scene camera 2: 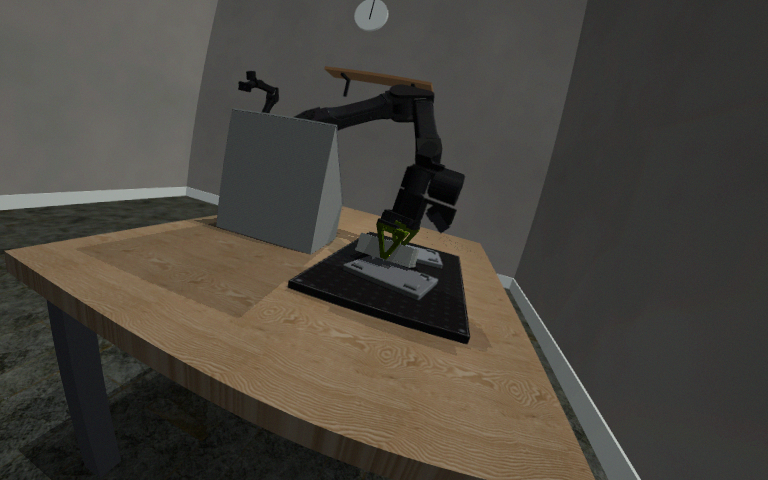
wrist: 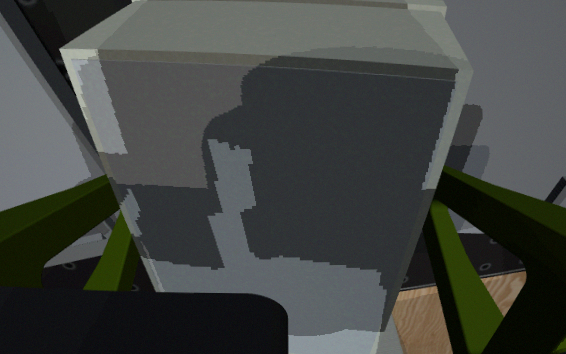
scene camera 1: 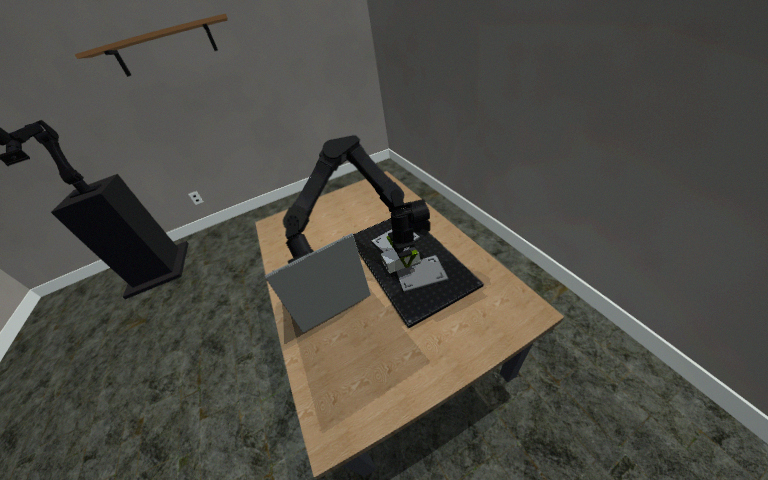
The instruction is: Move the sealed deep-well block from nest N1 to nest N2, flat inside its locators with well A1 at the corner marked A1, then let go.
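Seen in the pictures: gripper, fingertip midpoint: (scene camera 2: 389,255) (wrist: 283,175) (scene camera 1: 402,259); arm's base, link origin: (scene camera 2: 285,152) (scene camera 1: 305,259).
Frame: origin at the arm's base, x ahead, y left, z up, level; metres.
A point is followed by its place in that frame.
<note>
The sealed deep-well block (scene camera 1: 392,262) {x 0.270, y -0.033, z -0.138 m} (scene camera 2: 365,244) {x 0.267, y -0.038, z -0.157 m} (wrist: 324,147) {x 0.356, y -0.014, z -0.141 m} is a light grey box. It rests on the black baseplate (scene camera 1: 441,299) {x 0.353, y -0.221, z -0.195 m} (scene camera 2: 368,305) {x 0.348, y -0.242, z -0.195 m}, over the rear nest plate (scene camera 1: 379,240) {x 0.291, y 0.152, z -0.183 m} (scene camera 2: 431,259) {x 0.412, y 0.087, z -0.180 m} and just behind the front nest plate (scene camera 1: 429,273) {x 0.373, y -0.112, z -0.183 m} (scene camera 2: 392,280) {x 0.359, y -0.135, z -0.183 m}. I cannot read the nest labels or the A1 mark. My gripper (scene camera 1: 407,259) {x 0.320, y -0.005, z -0.176 m} (scene camera 2: 392,242) {x 0.320, y -0.005, z -0.176 m} (wrist: 283,175) {x 0.320, y -0.005, z -0.176 m} is open. Its green fingers stand on either side of the block. In the wrist view the block fills the frame and a finger shows at each edge.
A tall grey wedge panel (scene camera 1: 320,286) {x 0.012, y -0.086, z -0.050 m} (scene camera 2: 277,181) {x 0.047, y -0.082, z -0.064 m} stands on the wooden table (scene camera 1: 373,371) {x 0.058, y -0.327, z -0.208 m} (scene camera 2: 382,371) {x 0.408, y -0.369, z -0.208 m}, left of the baseplate. A small dark arm (scene camera 2: 259,88) shows behind the panel. Walls stand close behind and to the right.
</note>
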